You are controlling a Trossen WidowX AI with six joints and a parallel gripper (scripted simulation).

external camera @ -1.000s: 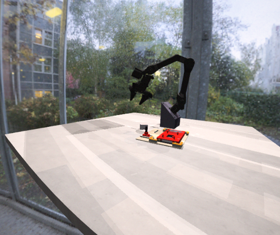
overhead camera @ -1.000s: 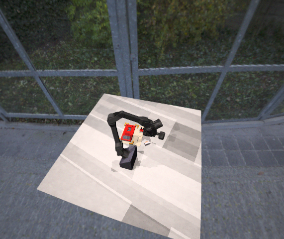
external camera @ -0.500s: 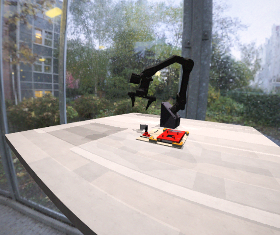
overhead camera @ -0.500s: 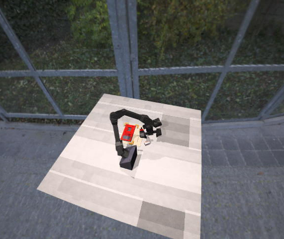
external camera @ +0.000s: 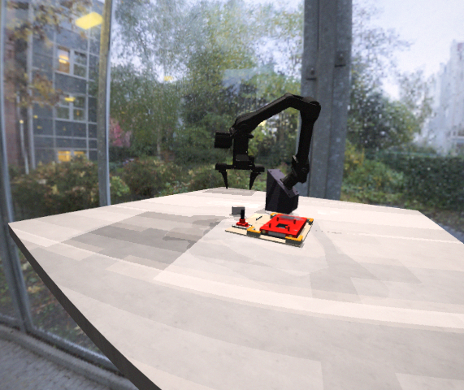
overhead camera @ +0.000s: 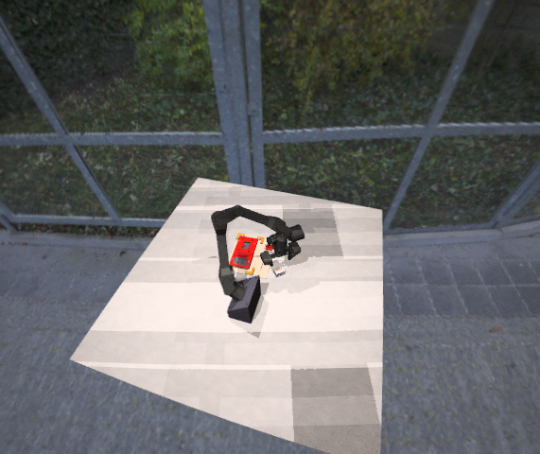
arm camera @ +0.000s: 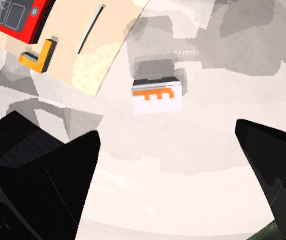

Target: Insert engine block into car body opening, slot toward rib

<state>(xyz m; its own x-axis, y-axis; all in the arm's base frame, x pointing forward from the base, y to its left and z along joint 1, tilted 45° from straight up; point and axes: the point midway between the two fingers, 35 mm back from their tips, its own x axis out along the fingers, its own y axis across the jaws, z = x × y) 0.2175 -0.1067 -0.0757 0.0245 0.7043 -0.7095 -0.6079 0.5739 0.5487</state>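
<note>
Right now my gripper tip is 90 mm above the engine block. Round my gripper tip: black peg 140 mm ahead, 100 mm to the left, 70 mm below.
</note>
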